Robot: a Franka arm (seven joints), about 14 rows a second.
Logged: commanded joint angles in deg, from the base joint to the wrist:
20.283 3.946 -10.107 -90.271 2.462 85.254 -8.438
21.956 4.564 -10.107 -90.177 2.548 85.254 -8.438
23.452 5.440 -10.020 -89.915 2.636 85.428 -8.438
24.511 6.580 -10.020 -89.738 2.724 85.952 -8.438
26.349 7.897 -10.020 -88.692 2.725 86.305 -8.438
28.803 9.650 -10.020 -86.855 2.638 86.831 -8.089
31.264 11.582 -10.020 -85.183 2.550 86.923 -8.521
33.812 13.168 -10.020 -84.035 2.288 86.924 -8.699
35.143 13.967 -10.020 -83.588 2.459 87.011 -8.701
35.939 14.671 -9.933 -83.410 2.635 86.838 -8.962
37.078 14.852 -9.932 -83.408 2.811 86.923 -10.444
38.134 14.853 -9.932 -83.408 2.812 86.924 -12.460
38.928 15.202 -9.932 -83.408 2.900 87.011 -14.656
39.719 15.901 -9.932 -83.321 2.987 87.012 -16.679
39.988 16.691 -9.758 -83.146 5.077 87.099 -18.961
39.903 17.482 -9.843 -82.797 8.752 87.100 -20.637
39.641 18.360 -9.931 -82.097 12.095 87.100 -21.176
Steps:
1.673 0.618 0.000 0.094 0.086 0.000 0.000
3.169 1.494 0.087 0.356 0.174 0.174 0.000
4.228 2.634 0.087 0.533 0.262 0.698 0.000
6.066 3.951 0.087 1.579 0.263 1.051 0.000
8.520 5.704 0.087 3.416 0.176 1.577 0.349
10.981 7.636 0.087 5.088 0.088 1.669 -0.083
13.529 9.222 0.087 6.236 -0.174 1.670 -0.261
14.860 10.021 0.087 6.683 -0.003 1.757 -0.263
15.656 10.725 0.174 6.861 0.173 1.584 -0.524
16.795 10.906 0.175 6.863 0.349 1.669 -2.006
17.851 10.907 0.175 6.863 0.350 1.670 -4.022
18.645 11.256 0.175 6.863 0.438 1.757 -6.218
19.436 11.955 0.175 6.950 0.525 1.758 -8.241
19.705 12.745 0.349 7.125 2.615 1.845 -10.523
19.620 13.536 0.264 7.474 6.290 1.846 -12.199
19.358 14.414 0.176 8.174 9.633 1.846 -12.738

